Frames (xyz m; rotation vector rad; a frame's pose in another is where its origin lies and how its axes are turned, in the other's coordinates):
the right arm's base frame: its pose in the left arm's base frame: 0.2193 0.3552 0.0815 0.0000 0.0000 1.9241
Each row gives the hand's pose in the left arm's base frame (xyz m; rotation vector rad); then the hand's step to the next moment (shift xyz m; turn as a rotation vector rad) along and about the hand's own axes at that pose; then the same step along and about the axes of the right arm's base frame.
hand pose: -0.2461 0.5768 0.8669 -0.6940 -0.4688 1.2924
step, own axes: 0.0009 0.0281 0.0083 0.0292 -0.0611 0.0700
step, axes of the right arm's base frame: 0.0143 0.0216 -0.0137 0.0321 -0.0148 0.0908
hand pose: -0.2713 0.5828 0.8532 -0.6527 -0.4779 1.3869
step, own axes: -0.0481 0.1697 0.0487 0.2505 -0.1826 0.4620
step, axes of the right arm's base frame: 0.0276 0.1646 -0.0750 0.3306 0.0235 0.4469
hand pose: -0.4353 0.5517 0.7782 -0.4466 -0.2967 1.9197
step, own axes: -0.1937 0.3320 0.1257 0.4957 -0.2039 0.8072
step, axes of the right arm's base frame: -0.1940 0.3547 0.0105 0.6270 0.1459 0.7242
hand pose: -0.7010 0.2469 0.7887 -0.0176 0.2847 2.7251
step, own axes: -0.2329 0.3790 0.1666 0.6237 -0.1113 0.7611
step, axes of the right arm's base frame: -0.3978 0.0708 0.2497 0.6403 0.3064 0.6905
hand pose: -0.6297 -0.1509 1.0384 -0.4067 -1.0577 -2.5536
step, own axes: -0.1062 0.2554 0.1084 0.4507 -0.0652 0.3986
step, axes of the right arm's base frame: -0.1398 -0.1791 0.1915 0.3554 0.2750 0.4053
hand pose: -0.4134 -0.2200 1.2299 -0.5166 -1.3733 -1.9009
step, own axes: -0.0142 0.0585 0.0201 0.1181 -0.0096 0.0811
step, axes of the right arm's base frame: -0.0052 -0.0527 0.0349 0.0689 0.0728 0.1028
